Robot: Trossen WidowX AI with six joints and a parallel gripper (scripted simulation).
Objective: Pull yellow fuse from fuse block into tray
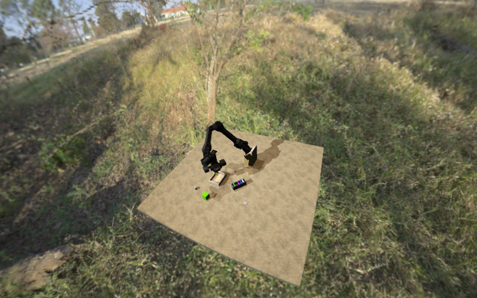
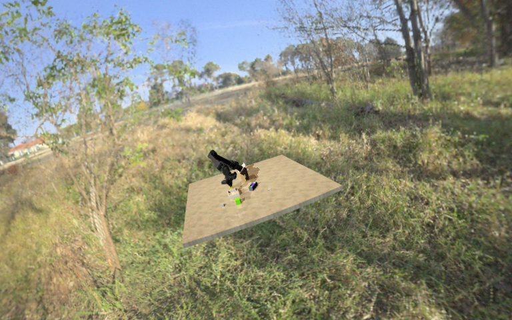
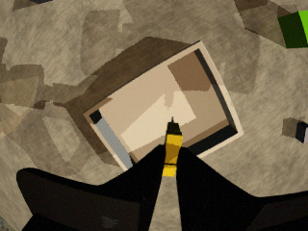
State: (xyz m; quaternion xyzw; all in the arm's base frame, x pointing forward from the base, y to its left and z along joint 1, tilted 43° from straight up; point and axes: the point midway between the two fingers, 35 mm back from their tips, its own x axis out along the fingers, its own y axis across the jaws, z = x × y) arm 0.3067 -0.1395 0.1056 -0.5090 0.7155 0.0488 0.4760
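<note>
My gripper tip is now 1 cm above the yellow fuse. From my gripper tip the other things lie so: tray 8 cm below.
</note>
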